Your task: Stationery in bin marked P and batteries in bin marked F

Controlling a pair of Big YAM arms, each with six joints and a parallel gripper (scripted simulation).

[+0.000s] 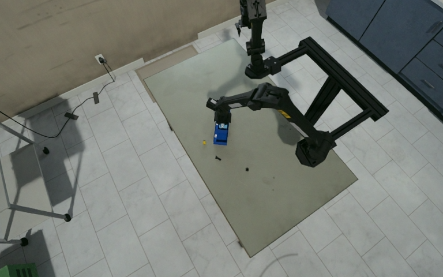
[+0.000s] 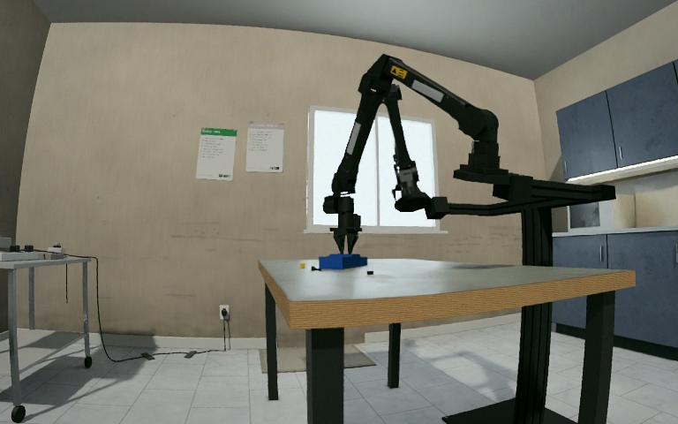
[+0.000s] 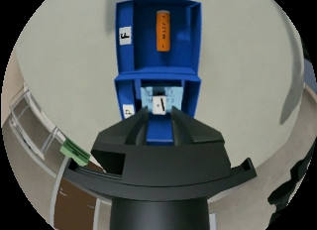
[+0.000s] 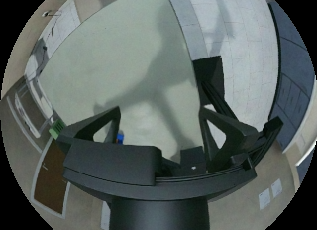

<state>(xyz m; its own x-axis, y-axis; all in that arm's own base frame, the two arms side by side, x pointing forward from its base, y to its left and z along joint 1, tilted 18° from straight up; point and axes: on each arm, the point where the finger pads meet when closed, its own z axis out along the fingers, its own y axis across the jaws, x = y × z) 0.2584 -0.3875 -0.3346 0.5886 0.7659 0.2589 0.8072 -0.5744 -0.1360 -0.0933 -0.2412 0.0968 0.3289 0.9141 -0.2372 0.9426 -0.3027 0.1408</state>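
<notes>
Right now the silver piece is 2 cm below my left hand. From my left hand the other things lie so: light blue pad (4 cm below); orange battery (5 cm behind, 7 cm to the right, 3 cm below); blue three-compartment bin row (3 cm below).
</notes>
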